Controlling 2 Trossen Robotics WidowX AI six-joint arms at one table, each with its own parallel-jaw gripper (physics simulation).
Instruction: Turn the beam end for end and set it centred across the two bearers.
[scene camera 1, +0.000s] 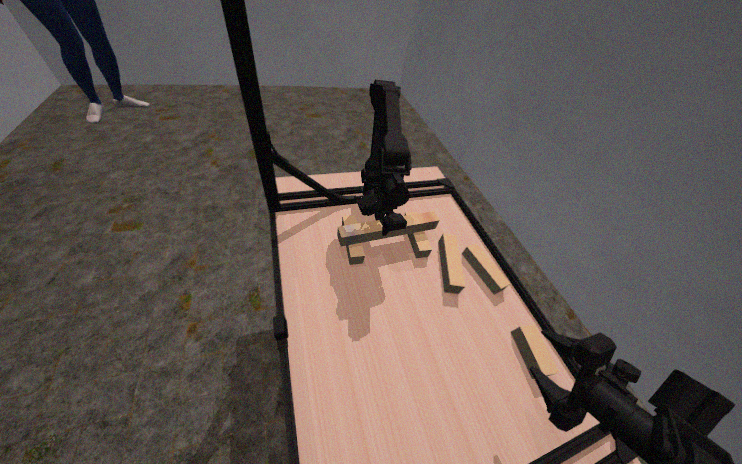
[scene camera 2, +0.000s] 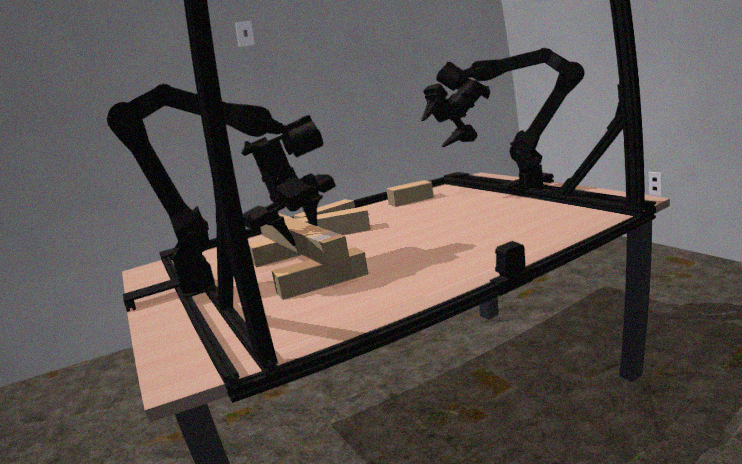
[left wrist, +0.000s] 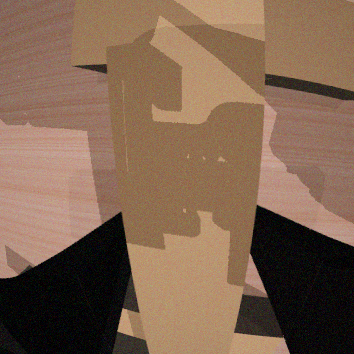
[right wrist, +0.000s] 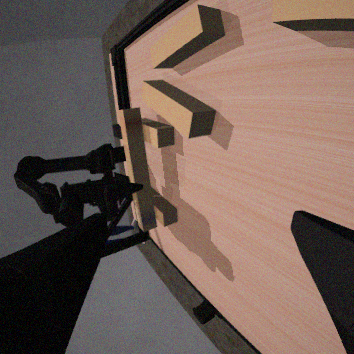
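Pixels of known places: left gripper, between the fingertips: (scene camera 1: 380, 230) (left wrist: 188, 214) (right wrist: 141, 183); right gripper, between the fingertips: (scene camera 1: 536, 349) (scene camera 2: 432, 133) (right wrist: 201, 222); left arm's base, origin of its link: (scene camera 2: 197, 289); right arm's base, origin of its link: (scene camera 2: 532, 187).
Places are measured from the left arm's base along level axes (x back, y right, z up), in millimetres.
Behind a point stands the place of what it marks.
Observation:
The long wooden beam (scene camera 1: 411, 222) @[z 71, x -236, y -62 mm] (scene camera 2: 323, 246) @[z 65, x -213, y 175 mm] (left wrist: 189, 175) @[z 71, x -228, y 66 mm] (right wrist: 135, 151) @[z 55, x -248, y -56 mm] lies across two short bearers (scene camera 1: 355, 252) @[z 25, x -285, y 135 mm] (scene camera 1: 421, 243) @[z 25, x -292, y -89 mm] (scene camera 2: 318, 273) @[z 10, x -205, y 147 mm] (right wrist: 165, 211) @[z 14, x -299, y 110 mm] at the back of the table. It carries a grey-blue patch near one end. My left gripper (scene camera 1: 389, 221) @[z 46, x -231, y 38 mm] (scene camera 2: 297, 226) (left wrist: 188, 214) @[z 46, x -231, y 38 mm] (right wrist: 141, 183) @[z 46, x -231, y 38 mm] reaches down over the beam's middle, and its fingers are shut on the beam's two sides. My right gripper (scene camera 1: 555, 398) (scene camera 2: 437, 128) @[z 180, x -684, y -123 mm] (right wrist: 201, 222) @[z 180, x -684, y -123 mm] is open and empty, high above the table's other end.
Three loose wooden blocks lie on the table: two side by side near the bearers (scene camera 1: 452, 262) @[z 31, x -385, y -155 mm] (scene camera 1: 486, 267) @[z 25, x -423, y -267 mm] (scene camera 2: 343, 221) @[z 14, x -396, y -132 mm] and one near the right arm (scene camera 1: 537, 350) (scene camera 2: 411, 192). A black frame post (scene camera 1: 249, 115) @[z 329, x -36, y 373 mm] (scene camera 2: 213, 184) @[z 234, x -17, y 343 mm] and rails border the table.

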